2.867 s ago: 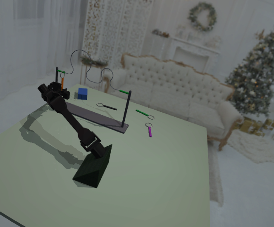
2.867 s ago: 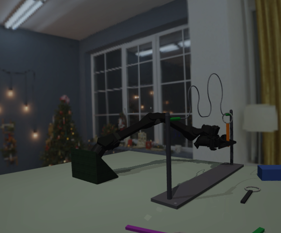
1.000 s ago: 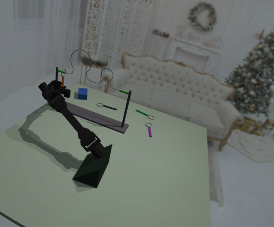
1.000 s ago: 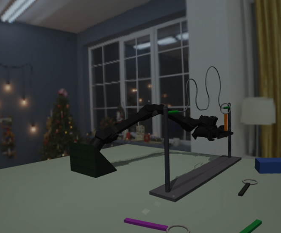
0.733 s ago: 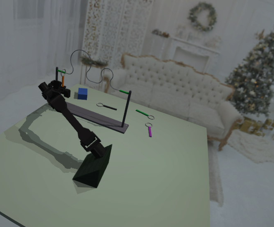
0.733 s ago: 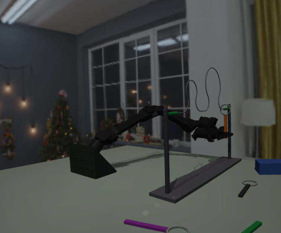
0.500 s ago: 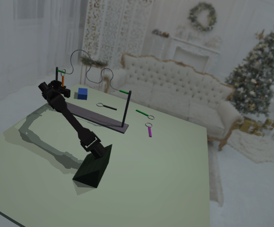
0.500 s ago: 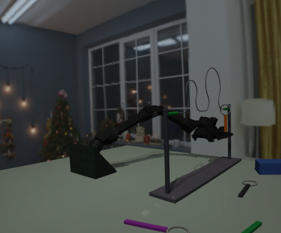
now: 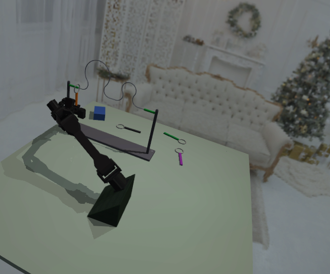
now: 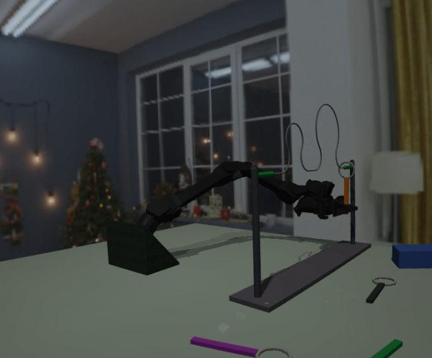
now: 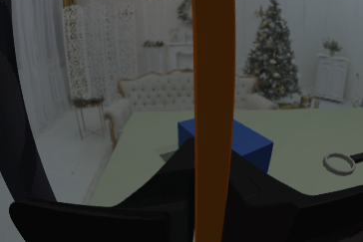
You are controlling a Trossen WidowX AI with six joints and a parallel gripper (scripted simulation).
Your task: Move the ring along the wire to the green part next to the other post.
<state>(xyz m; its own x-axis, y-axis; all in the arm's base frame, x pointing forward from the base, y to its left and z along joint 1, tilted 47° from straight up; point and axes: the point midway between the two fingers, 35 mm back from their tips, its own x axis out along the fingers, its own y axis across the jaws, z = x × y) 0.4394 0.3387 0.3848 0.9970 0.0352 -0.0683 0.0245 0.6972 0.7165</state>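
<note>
Right now the wire rig is 22 cm to the right of my gripper tip, 9 cm above it and 4 cm behind it.
</note>
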